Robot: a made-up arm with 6 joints.
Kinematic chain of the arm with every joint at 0, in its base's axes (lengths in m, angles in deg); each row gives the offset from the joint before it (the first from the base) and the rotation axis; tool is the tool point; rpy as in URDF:
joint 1: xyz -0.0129 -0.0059 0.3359 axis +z
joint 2: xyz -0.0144 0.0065 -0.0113 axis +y
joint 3: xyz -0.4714 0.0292 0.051 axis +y
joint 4: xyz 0.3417 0.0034 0.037 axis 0.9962 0 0.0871
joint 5: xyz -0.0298 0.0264 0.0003 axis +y
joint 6: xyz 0.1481 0.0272 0.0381 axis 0.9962 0 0.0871
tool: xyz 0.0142 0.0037 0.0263 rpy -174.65 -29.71 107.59
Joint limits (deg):
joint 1: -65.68..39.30
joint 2: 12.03..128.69
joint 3: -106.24..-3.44
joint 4: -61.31..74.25
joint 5: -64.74..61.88
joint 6: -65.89..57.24
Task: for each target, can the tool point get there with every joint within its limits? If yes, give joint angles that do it. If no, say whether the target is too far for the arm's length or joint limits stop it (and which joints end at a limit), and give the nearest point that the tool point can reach.
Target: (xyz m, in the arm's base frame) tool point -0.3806 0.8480 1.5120
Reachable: no: too far | nearest point -0.2294 0.4968 1.0159 | short by 0.626 m
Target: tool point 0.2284 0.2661 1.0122
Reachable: yes | joints 30.69 75.00 -93.65 -11.53 5.48 -21.73
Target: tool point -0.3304 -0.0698 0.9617
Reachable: yes | joints 23.66 22.40 -66.81 15.75 -52.59 -52.40
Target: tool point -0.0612 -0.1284 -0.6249
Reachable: no: joint limits stop it (at a limit: joint 1, joint 2, joint 4) | nearest point 0.1046 -0.2098 0.1769 | short by 0.823 m
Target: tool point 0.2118 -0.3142 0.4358
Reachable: yes | joints -52.06 100.38 -19.46 41.92 -46.75 -32.25
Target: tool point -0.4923 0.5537 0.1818
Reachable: no: joint limits stop it (at a limit: joint 1, joint 2, joint 3, joint 4) | nearest point -0.0418 0.2478 0.3204 | short by 0.562 m
